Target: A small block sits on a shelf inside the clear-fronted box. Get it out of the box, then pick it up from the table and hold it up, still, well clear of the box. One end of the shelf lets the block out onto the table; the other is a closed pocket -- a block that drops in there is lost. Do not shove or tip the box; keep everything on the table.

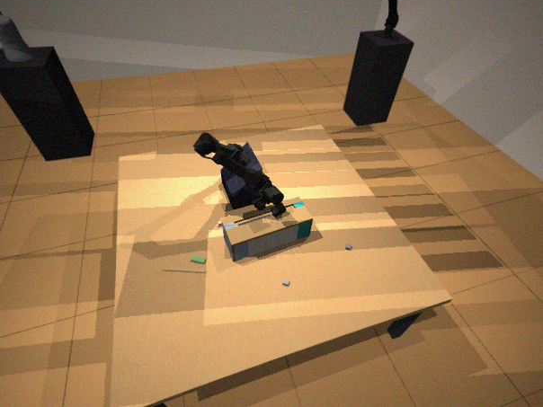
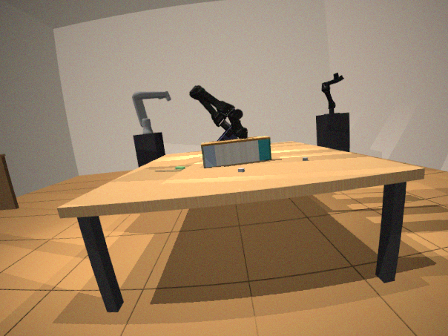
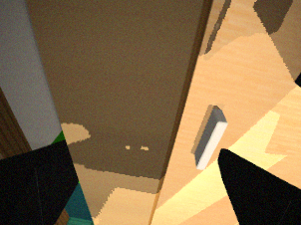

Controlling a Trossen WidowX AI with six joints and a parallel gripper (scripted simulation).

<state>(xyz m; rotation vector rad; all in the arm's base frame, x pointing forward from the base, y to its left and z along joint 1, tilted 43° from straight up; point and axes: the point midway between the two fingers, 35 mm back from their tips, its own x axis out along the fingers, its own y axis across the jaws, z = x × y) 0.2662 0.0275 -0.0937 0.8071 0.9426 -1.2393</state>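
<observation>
Right now my gripper tip is 5 cm short of the small green block and 3 cm to the right of it. From my gripper tip the other things lie so: long box: 7 cm to the right, 4 cm ahead, 3 cm below; thin stick: 45 cm to the right, 17 cm ahead, 9 cm below.
</observation>
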